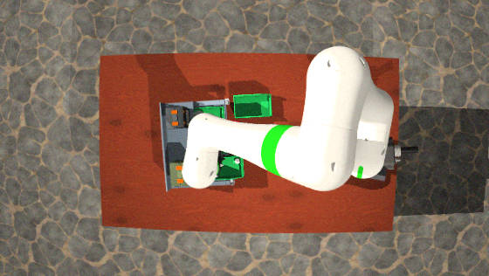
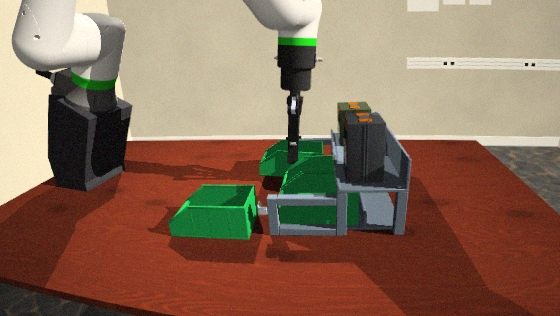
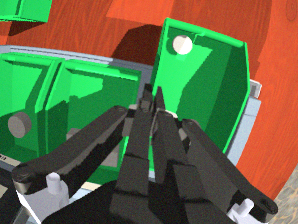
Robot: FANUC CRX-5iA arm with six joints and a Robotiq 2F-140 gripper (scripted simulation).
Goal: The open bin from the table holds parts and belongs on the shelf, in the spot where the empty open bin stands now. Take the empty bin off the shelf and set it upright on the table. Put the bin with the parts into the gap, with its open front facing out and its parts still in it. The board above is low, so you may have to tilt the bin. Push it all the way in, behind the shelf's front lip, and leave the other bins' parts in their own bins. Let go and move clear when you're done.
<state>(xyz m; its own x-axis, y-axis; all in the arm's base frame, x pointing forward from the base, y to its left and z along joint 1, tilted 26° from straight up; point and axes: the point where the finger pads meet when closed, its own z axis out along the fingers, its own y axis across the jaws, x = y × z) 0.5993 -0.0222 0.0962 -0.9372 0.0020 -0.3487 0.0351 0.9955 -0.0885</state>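
Right now the grey shelf is 90 mm ahead of my hand, 70 mm to the right of it and 20 mm below it.
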